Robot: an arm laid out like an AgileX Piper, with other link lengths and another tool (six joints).
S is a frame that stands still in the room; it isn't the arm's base.
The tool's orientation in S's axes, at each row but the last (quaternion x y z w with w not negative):
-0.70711, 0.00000, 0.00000, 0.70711
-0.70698, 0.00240, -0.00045, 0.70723
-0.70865, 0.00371, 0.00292, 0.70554
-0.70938, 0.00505, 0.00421, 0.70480
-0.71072, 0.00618, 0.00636, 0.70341
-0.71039, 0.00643, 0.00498, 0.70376
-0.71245, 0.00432, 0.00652, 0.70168
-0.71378, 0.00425, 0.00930, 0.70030
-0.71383, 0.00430, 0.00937, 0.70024
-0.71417, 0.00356, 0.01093, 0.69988
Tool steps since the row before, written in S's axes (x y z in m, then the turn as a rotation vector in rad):
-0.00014, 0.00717, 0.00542, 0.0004, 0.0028, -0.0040
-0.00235, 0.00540, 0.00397, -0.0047, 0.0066, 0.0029
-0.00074, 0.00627, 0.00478, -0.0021, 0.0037, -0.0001
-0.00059, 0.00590, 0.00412, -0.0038, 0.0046, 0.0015
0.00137, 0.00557, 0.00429, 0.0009, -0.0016, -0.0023
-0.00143, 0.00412, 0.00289, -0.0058, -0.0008, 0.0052
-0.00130, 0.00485, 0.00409, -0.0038, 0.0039, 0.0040
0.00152, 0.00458, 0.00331, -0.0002, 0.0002, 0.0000
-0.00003, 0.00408, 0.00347, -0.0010, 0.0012, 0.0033
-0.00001, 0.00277, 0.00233, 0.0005, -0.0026, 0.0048
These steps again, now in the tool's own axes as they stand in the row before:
-0.00014, -0.00542, 0.00717, 0.0004, 0.0040, 0.0028
-0.00238, -0.00396, 0.00539, -0.0047, -0.0029, 0.0066
-0.00079, -0.00480, 0.00625, -0.0021, 0.0001, 0.0037
-0.00065, -0.00415, 0.00587, -0.0038, -0.0015, 0.0046
0.00129, -0.00437, 0.00552, 0.0009, 0.0023, -0.0016
-0.00149, -0.00290, 0.00409, -0.0059, -0.0051, -0.0009
-0.00135, -0.00414, 0.00479, -0.0038, -0.0040, 0.0039
0.00149, -0.00343, 0.00451, -0.0002, 0.0000, 0.0002
-0.00007, -0.00355, 0.00401, -0.0011, -0.0033, 0.0011
-0.00003, -0.00239, 0.00272, 0.0004, -0.0048, -0.0027

